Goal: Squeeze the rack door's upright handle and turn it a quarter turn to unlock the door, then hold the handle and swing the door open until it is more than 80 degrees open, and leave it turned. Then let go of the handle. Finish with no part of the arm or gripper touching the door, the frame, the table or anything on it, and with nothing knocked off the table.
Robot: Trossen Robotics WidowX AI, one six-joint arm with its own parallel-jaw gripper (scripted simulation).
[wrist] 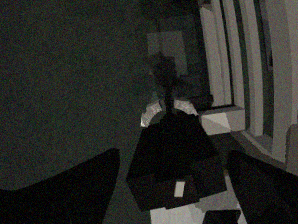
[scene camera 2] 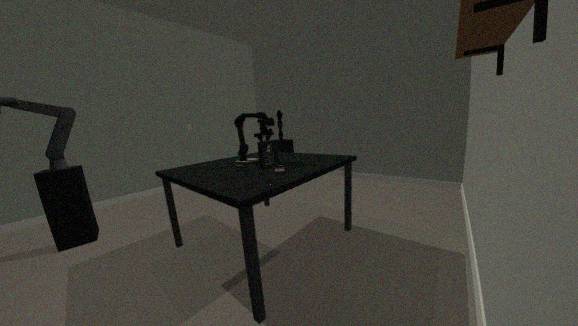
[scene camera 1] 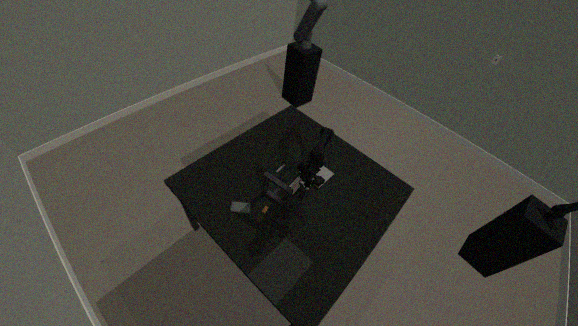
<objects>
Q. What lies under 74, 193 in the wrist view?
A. My gripper.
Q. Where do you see a small rack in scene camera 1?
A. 267, 176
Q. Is my gripper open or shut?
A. Open.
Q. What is my gripper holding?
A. Nothing.
</objects>
